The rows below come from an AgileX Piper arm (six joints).
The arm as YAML. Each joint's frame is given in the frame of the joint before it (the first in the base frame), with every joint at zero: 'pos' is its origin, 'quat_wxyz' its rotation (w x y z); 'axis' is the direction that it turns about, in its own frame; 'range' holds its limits. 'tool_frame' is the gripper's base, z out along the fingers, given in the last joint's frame.
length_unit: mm
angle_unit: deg
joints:
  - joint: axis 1
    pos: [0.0, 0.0, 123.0]
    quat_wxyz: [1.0, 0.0, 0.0, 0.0]
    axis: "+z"
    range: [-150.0, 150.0]
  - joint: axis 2
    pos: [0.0, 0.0, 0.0]
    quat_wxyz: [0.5, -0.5, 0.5, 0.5]
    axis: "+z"
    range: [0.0, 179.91]
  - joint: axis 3
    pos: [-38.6, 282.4, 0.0]
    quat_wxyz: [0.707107, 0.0, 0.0, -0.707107]
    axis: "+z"
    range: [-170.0, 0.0]
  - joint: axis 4
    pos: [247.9, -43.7, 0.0]
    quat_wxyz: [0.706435, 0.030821, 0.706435, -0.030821]
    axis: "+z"
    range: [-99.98, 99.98]
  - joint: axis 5
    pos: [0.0, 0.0, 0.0]
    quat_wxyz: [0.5, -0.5, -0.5, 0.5]
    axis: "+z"
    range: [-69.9, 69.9]
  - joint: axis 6
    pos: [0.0, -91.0, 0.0]
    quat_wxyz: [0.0, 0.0, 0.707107, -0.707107]
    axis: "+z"
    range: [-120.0, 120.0]
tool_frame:
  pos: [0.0, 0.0, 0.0]
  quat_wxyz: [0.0, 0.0, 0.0, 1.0]
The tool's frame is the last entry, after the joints.
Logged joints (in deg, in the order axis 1, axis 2, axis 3, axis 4, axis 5, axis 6), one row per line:
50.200 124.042 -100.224 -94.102 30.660 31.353
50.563 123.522 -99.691 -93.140 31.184 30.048
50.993 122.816 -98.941 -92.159 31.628 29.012
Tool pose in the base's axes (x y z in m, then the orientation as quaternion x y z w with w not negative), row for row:
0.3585 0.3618 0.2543 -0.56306 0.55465 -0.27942 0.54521
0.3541 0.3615 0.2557 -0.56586 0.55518 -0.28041 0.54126
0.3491 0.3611 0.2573 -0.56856 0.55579 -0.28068 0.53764
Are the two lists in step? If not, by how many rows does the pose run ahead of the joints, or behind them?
The pose runs 1 row ahead of the joints: the pose in row i belongs to the joints in row i + 1.
